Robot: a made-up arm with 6 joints.
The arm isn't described. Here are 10 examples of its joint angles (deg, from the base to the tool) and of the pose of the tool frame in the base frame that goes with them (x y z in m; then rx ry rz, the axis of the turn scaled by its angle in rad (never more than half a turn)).
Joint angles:
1: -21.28 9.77 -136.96 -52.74 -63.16 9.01
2: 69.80 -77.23 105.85 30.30 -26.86 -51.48
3: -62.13 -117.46 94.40 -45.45 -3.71 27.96
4: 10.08 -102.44 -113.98 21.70 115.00 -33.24
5: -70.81 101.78 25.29 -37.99 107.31 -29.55
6: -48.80 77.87 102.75 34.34 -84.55 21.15
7: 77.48 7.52 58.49 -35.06 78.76 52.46
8: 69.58 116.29 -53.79 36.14 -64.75 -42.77
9: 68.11 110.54 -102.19 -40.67 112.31 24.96
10: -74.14 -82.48 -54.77 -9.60 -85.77 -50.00
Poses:
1: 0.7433 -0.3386 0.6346 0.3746 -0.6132 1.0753
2: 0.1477 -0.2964 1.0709 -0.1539 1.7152 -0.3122
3: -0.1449 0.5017 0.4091 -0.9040 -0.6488 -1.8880
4: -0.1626 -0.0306 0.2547 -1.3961 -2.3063 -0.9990
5: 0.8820 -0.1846 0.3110 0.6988 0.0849 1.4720
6: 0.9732 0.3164 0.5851 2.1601 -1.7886 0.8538
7: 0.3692 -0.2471 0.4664 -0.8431 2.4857 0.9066
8: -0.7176 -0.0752 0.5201 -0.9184 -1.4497 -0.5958
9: -0.0404 0.5687 1.1176 -0.4170 0.8861 -2.7366
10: -0.0067 0.6200 0.3062 2.4467 -0.2809 -1.1421
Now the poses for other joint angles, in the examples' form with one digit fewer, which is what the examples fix.
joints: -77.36 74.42 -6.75 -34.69 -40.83 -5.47
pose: 0.750 -0.253 0.838 -0.785 2.262 -0.714
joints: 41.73 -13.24 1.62 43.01 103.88 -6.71
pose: 0.057 -0.391 1.193 -0.423 -2.518 1.485
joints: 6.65 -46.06 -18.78 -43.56 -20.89 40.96
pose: 0.299 -0.272 0.278 0.734 0.891 0.827
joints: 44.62 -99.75 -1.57 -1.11 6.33 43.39
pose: 0.507 -0.105 0.478 0.117 0.797 1.391
